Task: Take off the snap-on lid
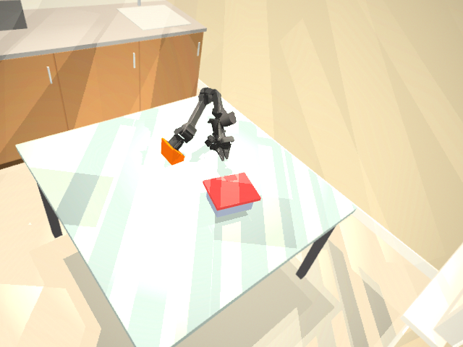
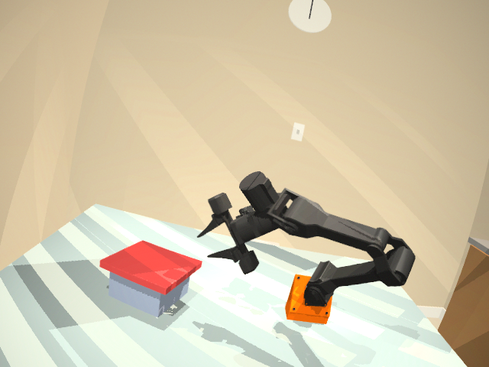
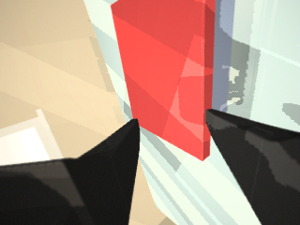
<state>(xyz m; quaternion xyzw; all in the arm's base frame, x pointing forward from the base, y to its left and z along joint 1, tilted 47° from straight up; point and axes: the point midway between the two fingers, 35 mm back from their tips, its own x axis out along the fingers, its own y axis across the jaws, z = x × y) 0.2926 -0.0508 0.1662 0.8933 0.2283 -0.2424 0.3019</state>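
My gripper tip is now 120 mm short of the red lid, 40 mm to the left of it and 90 mm above it. The rest, counted from my gripper tip: storage box 120 mm ahead, 40 mm to the right, 130 mm below.
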